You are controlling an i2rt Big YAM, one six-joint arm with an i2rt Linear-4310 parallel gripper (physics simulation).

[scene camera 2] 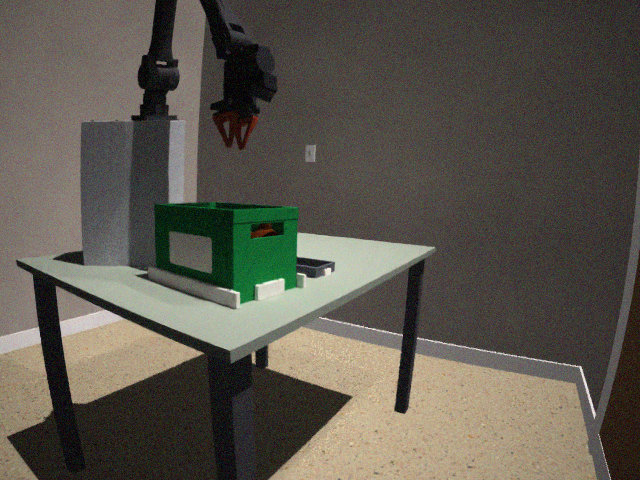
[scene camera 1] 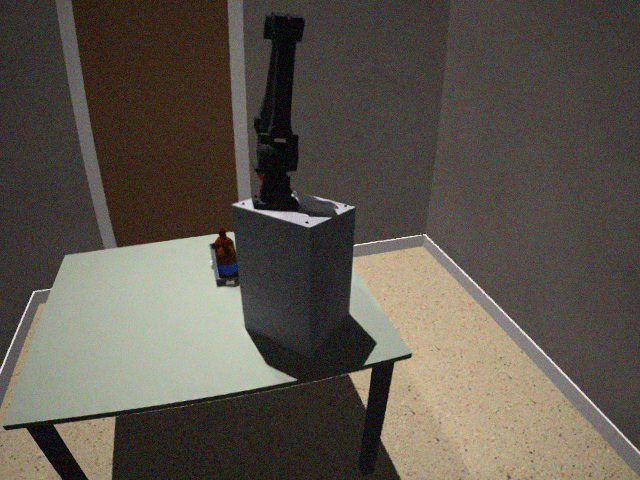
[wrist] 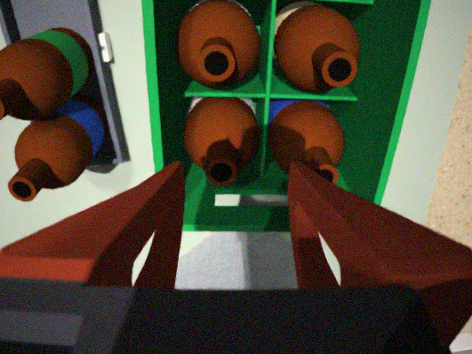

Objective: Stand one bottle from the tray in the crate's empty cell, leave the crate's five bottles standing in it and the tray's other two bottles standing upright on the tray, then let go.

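Places are measured from the arm's base along level axes (x ahead, y left, z up), in metres.
Pixels of known places: gripper, between the fingertips: [scene camera 2: 235,148] [wrist: 236,175]; arm's base, origin of its link: [scene camera 2: 154,120] [scene camera 1: 274,205].
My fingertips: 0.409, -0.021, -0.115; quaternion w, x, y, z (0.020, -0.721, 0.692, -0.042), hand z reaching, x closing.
Observation:
For each thing: its top centre in the pictures, then the offset to it from my fingertips, as dx, dy, dz. "spot": a spot on its surface instead. Level surfaces: height alone.
- green crate, centre of its top: [wrist: 285,71] [scene camera 2: 223,205] +0.006, -0.037, -0.128
- dark tray, centre of its top: [wrist: 53,55] [scene camera 2: 281,258] [scene camera 1: 224,258] -0.018, +0.189, -0.277
- green-labelled bottle, a spot on its surface: [wrist: 37,75] spot: -0.014, +0.164, -0.187
- blue-labelled bottle, centre of its top: [wrist: 21,189] [scene camera 1: 224,239] -0.103, +0.179, -0.143
- table, height of its surface: dz -0.303
The green crate [scene camera 2: 263,258] [wrist: 152,100] stands on the table. In the wrist view four amber bottles stand in its cells: a back left one [wrist: 219,30], a back right one [wrist: 317,37], a front left one [wrist: 220,125] and a front right one [wrist: 306,130]. The crate's far part is cut off there. On the dark tray [scene camera 2: 316,271] [wrist: 111,100] [scene camera 1: 226,283] stand a green-labelled bottle [wrist: 37,75] and a blue-labelled bottle [wrist: 55,150] [scene camera 1: 225,266]. A third tray bottle does not show. My gripper [scene camera 2: 235,147] [wrist: 236,175] hangs well above the crate, its orange-red fingers apart, with nothing between them.
The arm stands on a tall grey pedestal [scene camera 1: 276,273] [scene camera 2: 105,196] on the table [scene camera 1: 129,320] [scene camera 2: 379,253], close to the crate. White low strips [scene camera 2: 192,287] [scene camera 2: 270,288] border the crate's base. The tray lies beside the crate, at the left in the wrist view.

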